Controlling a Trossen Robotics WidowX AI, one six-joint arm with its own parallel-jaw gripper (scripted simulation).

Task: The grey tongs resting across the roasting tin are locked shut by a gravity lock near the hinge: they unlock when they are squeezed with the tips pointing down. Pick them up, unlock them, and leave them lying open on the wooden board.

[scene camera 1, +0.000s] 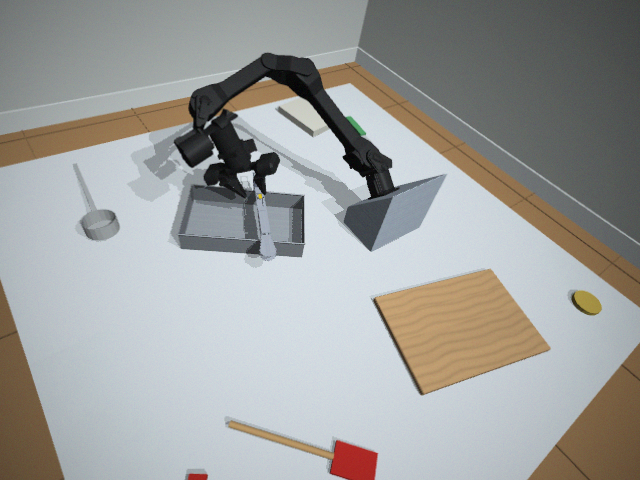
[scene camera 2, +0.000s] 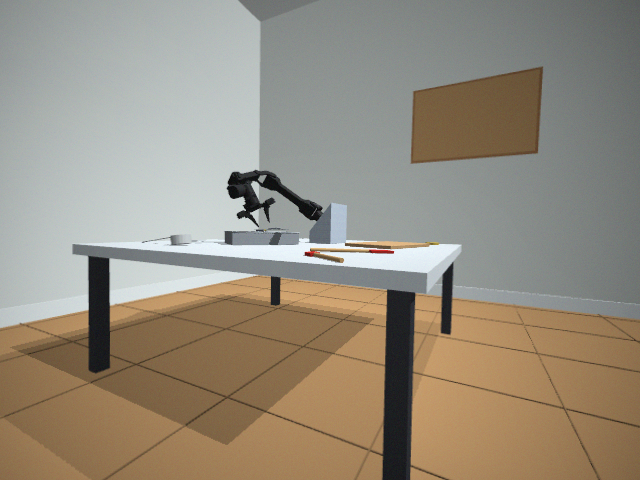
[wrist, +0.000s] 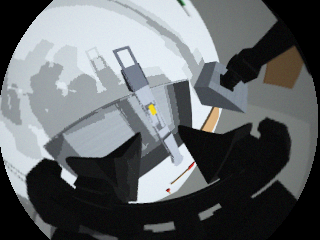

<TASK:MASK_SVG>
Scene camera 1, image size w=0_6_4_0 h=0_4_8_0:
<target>my gripper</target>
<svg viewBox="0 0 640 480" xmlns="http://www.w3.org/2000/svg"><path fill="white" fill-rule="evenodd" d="M218 150L219 154L217 157L219 160L223 159L224 163L221 162L209 166L204 175L204 180L208 186L217 185L220 182L220 186L224 186L241 197L246 198L246 192L237 174L254 170L255 176L253 180L262 194L266 195L265 177L276 173L280 163L278 154L275 152L261 154L257 161L251 162L250 153L258 151L254 139L246 141L239 139L239 142L234 147L224 151Z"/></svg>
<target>beige block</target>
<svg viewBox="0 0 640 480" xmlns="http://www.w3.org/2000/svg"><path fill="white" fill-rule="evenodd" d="M279 106L278 113L312 137L330 130L312 105L302 99L302 97Z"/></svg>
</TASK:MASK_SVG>
